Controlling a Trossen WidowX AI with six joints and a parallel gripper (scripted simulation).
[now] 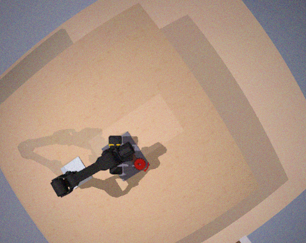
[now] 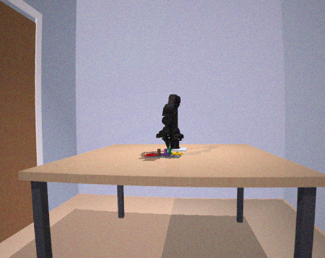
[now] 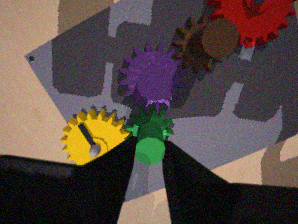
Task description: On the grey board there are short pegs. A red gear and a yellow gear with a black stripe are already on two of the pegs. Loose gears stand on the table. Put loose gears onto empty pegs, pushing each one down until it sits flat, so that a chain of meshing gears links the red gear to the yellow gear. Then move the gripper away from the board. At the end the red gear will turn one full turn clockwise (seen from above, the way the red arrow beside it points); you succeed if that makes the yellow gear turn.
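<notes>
Now: the green gear 10 mm below my gripper tip. From my gripper tip the other things lie so: brown gear 60 mm ahead, 50 mm to the right, 20 mm below; then yellow gear 50 mm to the left, 20 mm below; then purple gear 40 mm ahead, 20 mm below, 10 mm to the right.
</notes>
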